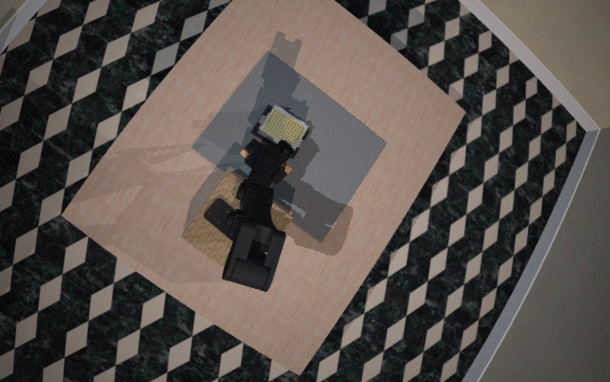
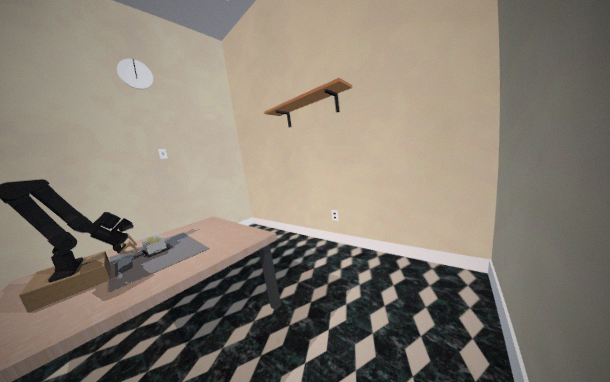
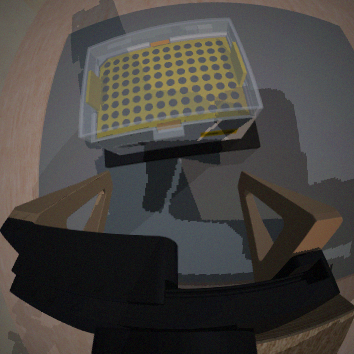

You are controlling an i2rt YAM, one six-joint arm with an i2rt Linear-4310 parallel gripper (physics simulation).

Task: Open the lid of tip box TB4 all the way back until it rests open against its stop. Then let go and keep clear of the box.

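Pixels of known places: gripper, between the fingertips: (image 2: pixel 137 248) (image 3: pixel 174 177); arm's base, origin of its link: (image 1: pixel 237 229) (image 2: pixel 67 269).
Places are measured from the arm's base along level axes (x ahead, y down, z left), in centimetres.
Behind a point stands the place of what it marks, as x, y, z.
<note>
The tip box (image 1: pixel 284 127) {31.6, -0.4, 8.6} (image 2: pixel 156 246) {32.7, 3.6, 2.5} (image 3: pixel 167 90) {29.5, -0.3, 7.7} stands upright in a black holder (image 3: pixel 182 155) {26.8, 6.8, 7.4} on the grey mat. A yellow rack with round holes shows through its clear lid (image 3: pixel 245 102) {28.8, -0.3, 3.0}. The lid is down over the box, with a small tab (image 3: pixel 170 132) {27.2, 1.0, 7.6} at the middle of the edge facing the gripper. The name TB4 cannot be read. My gripper (image 1: pixel 266 159) {24.4, 2.7, 7.4} (image 2: pixel 133 246) {24.4, 2.7, 7.4} (image 3: pixel 174 177) {24.4, 2.7, 7.4} is open and empty. Its two tan fingers are spread wide, just on the arm's side of the box and apart from it. The arm's shadow covers part of the box front.
The grey mat (image 1: pixel 345 150) {41.8, 7.4, -11.3} (image 2: pixel 194 246) {48.9, 7.2, -10.1} (image 3: pixel 312 90) {35.9, 7.4, -8.1} lies on the wooden table (image 1: pixel 415 110) {70.9, 7.7, -21.8} (image 2: pixel 227 232) {69.9, 7.7, -5.7}. The arm's base stands on a wooden block (image 1: pixel 207 239) {-7.6, -0.3, 4.6} (image 2: pixel 65 289) {0.4, 4.5, -11.7} (image 3: pixel 305 332) {12.4, 0.4, -4.3} behind the gripper. A wall shelf (image 2: pixel 310 97) is far from the arm.
</note>
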